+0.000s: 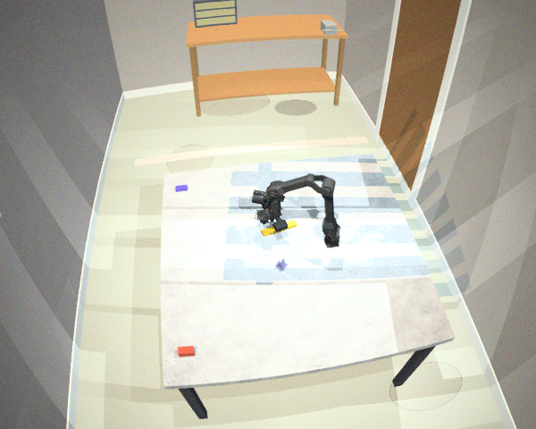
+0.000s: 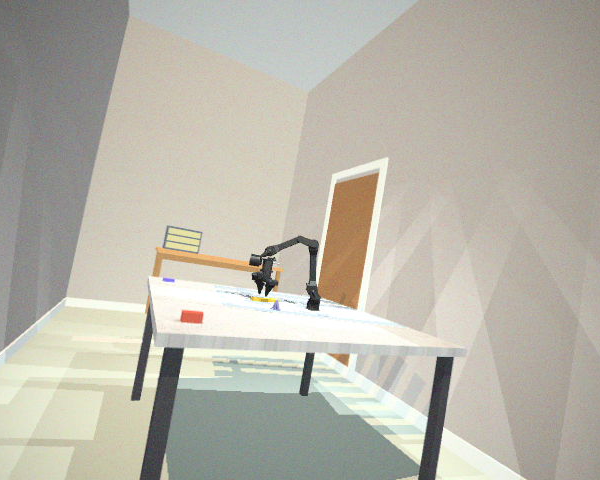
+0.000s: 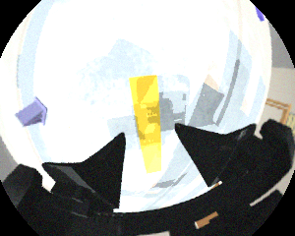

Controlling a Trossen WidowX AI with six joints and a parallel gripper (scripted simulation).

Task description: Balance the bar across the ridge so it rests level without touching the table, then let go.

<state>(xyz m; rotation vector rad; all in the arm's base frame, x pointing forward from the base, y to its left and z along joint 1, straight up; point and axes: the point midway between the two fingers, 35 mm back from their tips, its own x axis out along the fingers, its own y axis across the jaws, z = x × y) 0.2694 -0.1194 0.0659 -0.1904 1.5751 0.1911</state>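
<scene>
Right now the yellow bar is 3 cm behind my gripper tip, 2 cm below it and 1 cm to the right of it. From my gripper tip the other things lie so: blue block 47 cm ahead, 38 cm to the right, 2 cm below; then red block 62 cm to the left, 47 cm ahead, 2 cm below.
</scene>
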